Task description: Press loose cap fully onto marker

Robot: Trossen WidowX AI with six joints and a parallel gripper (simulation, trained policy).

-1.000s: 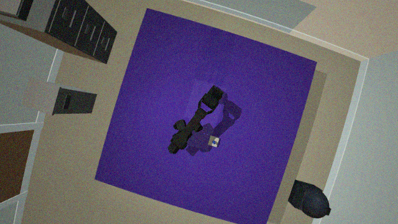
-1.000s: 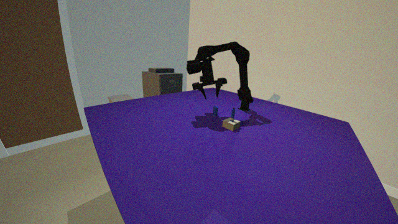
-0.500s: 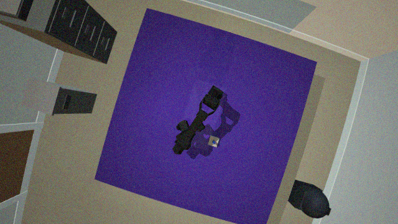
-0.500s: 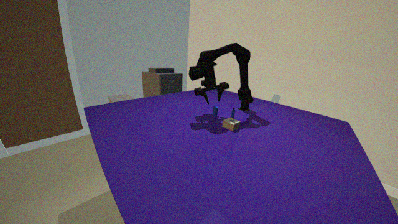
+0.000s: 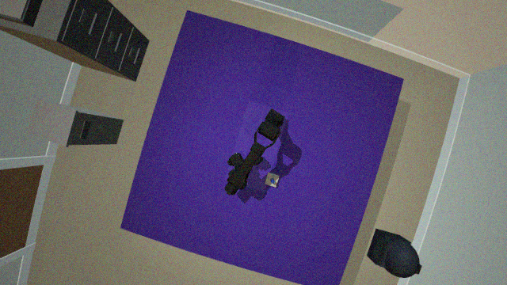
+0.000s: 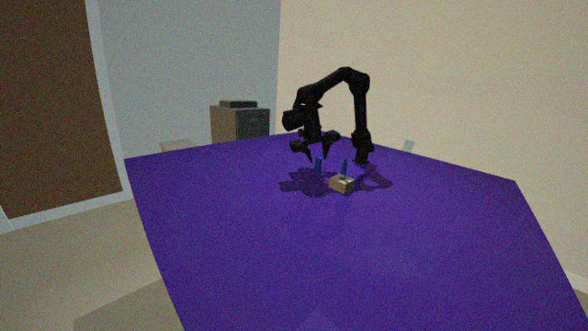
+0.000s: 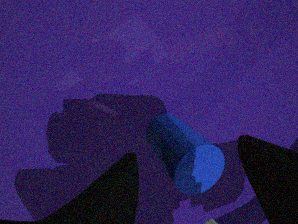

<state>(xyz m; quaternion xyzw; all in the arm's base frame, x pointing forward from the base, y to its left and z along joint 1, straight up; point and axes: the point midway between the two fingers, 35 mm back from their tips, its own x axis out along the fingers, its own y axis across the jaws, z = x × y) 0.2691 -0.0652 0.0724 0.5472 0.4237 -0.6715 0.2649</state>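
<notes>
Right now the blue marker cap is 10 mm below my gripper tip. Also, from my gripper tip: tan holder block (150 mm to the left, 60 mm ahead, 20 mm below).
</notes>
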